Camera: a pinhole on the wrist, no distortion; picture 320 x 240 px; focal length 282.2 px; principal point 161.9 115.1 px. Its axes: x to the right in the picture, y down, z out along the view. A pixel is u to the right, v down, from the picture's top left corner.
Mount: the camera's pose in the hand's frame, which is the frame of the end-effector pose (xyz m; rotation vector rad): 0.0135 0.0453 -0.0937 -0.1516 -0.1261 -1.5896
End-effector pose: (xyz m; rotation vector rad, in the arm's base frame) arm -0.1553 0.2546 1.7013 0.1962 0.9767 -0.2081
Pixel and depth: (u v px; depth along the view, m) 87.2 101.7 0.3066
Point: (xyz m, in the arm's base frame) 0.0499 0.3767 1.8146
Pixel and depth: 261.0 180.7 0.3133
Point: 0.0767 0.1774 1.7528
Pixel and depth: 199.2 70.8 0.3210
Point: 0.0272 0.2568 1.8580
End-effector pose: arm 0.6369 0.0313 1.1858 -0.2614 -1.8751 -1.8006
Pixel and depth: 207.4 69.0 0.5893
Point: 0.6093 0.5430 1.2103
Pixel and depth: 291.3 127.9 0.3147
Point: 0.5347 0.2552 1.1693
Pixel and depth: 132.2 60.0 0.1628
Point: 0.6786 0.1055 1.2595
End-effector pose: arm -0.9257 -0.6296 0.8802 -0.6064 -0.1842 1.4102
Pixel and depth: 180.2 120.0 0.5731
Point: -1.2374 -0.4573 1.2171
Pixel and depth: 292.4 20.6 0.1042
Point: -0.9523 -0.6435 0.8914
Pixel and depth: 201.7 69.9 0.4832
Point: -1.1766 -0.5683 1.1912
